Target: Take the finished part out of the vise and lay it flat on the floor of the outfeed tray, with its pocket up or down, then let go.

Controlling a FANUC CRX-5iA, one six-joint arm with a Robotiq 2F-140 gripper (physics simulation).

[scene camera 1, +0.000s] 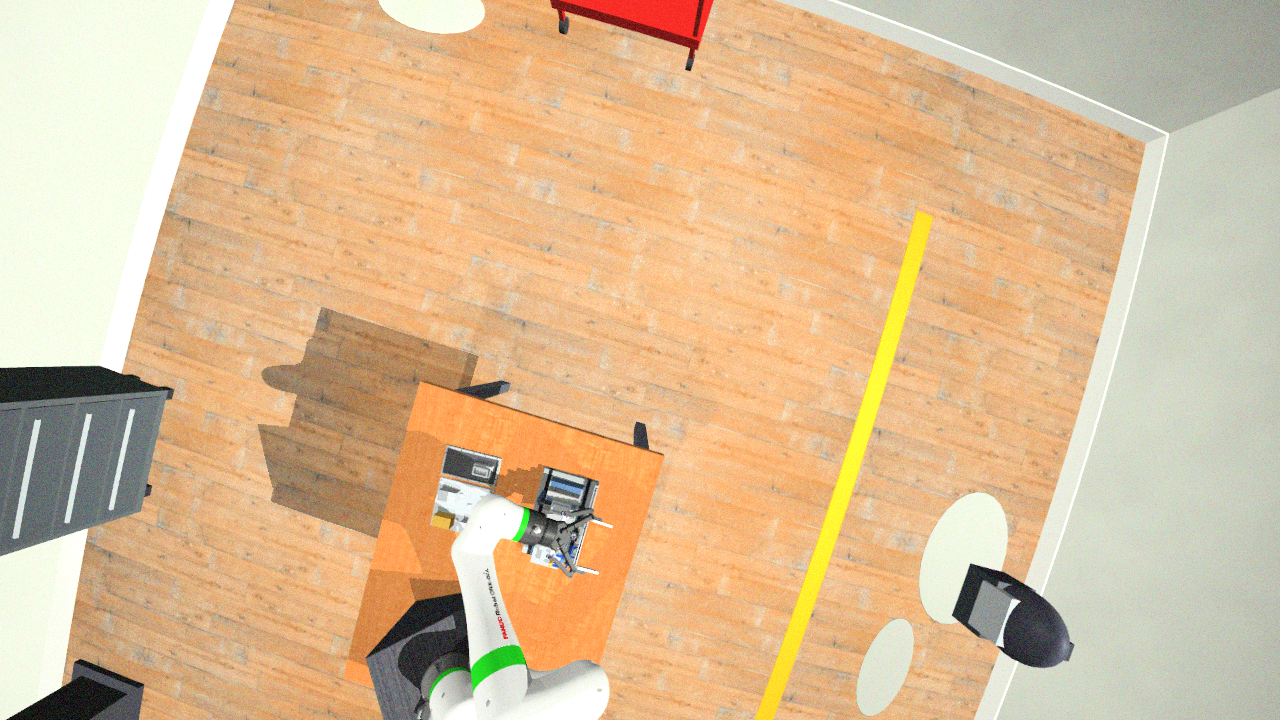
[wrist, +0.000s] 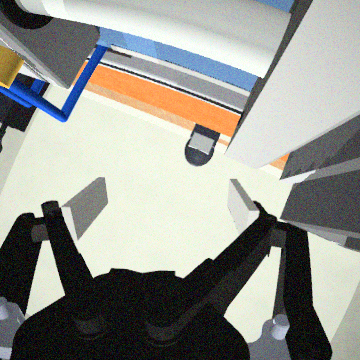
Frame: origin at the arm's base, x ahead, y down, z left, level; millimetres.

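Seen in the pictures: gripper, fingertip midpoint: point(scene camera 1: 603, 548) point(wrist: 166, 190); arm's base at its link origin: point(scene camera 1: 447, 678).
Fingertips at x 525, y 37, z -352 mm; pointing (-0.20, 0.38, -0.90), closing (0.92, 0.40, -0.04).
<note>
Offsets run from my fingertips to a thing's top centre. "*": to the spot under its first point. Level surfaces: height alone.
My gripper point(scene camera 1: 594, 547) point(wrist: 166, 190) is open and empty, its two pale finger pads wide apart beside the machine on the table. In the wrist view the vise area fills the top: a white rod {dx -9, dy +37, dz +166 mm} point(wrist: 160, 30) runs across to a large pale block {* dx +38, dy +27, dz +178 mm} point(wrist: 295, 85) at the upper right, in front of the fingertips. I cannot make out the finished part in the vise. In scene camera 1 a dark tray point(scene camera 1: 458, 462) with a light rim lies at the table's far left. A small grey part with a rectangular outline {dx +89, dy +82, dz +452 mm} point(scene camera 1: 481, 470) shows in it; which way its pocket faces is unclear.
The machine {dx +8, dy +24, dz +161 mm} point(scene camera 1: 565, 488) stands on the wooden table {dy +123 mm} point(scene camera 1: 617, 501). A white fixture {dx -22, dy +79, dz +538 mm} point(scene camera 1: 456, 495) and a yellow block {dx -111, dy +79, dz +533 mm} point(scene camera 1: 442, 519) lie below the tray. Blue hoses {* dx -66, dy +41, dz +96 mm} point(wrist: 82, 85) and a brass fitting {* dx -64, dy +21, dz +147 mm} point(wrist: 9, 65) jut out at the wrist view's upper left.
</note>
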